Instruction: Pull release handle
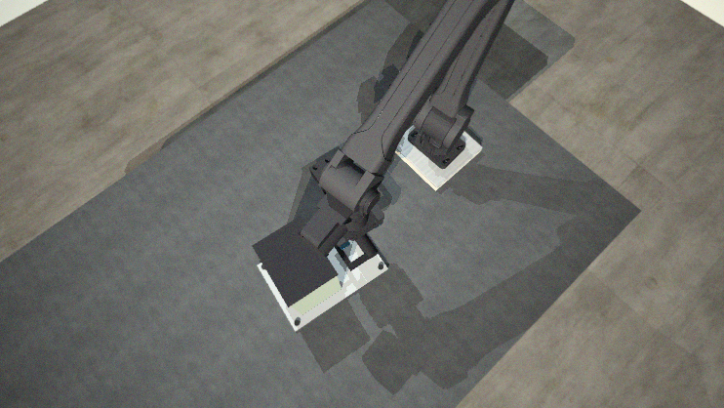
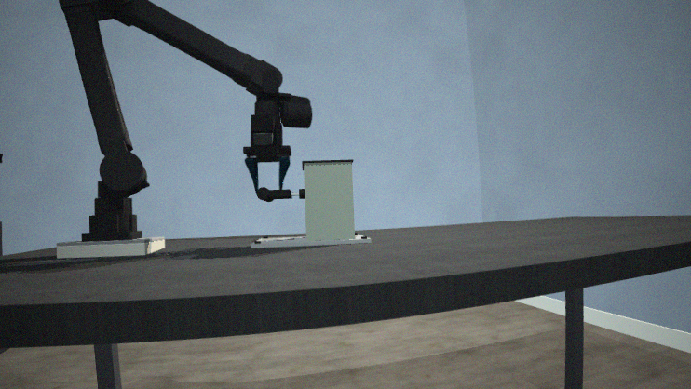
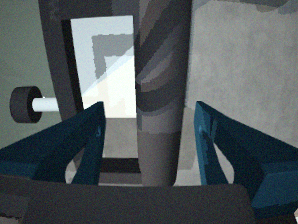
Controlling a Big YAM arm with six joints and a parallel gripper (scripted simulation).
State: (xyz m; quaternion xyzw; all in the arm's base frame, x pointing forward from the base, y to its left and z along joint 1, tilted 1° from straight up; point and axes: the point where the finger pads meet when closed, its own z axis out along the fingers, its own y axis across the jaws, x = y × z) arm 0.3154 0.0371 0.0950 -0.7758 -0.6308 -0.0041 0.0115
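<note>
Now: the release handle 50 mm ahead of my hand, 10 mm to the right of it and 10 mm below it.
</note>
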